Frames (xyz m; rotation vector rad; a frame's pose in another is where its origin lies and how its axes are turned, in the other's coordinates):
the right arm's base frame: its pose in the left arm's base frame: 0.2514 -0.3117 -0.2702 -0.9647 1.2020 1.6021
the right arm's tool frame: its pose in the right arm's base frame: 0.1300 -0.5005 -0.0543 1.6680 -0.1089 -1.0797
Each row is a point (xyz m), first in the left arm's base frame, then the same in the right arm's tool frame.
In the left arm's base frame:
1: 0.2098 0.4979 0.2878
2: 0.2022 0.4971 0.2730
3: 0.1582 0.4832 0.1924
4: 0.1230 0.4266 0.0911
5: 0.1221 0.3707 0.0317
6: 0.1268 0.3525 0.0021
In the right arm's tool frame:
1: -1.1793 0.3411 -0.0866
2: -1.1697 0.3438 -0.0999
3: -1.1147 0.3492 -0.1745
4: -1.0226 0.3237 -0.2492
5: -0.9520 0.2916 -0.2746
6: -0.9185 0.2855 -0.2829

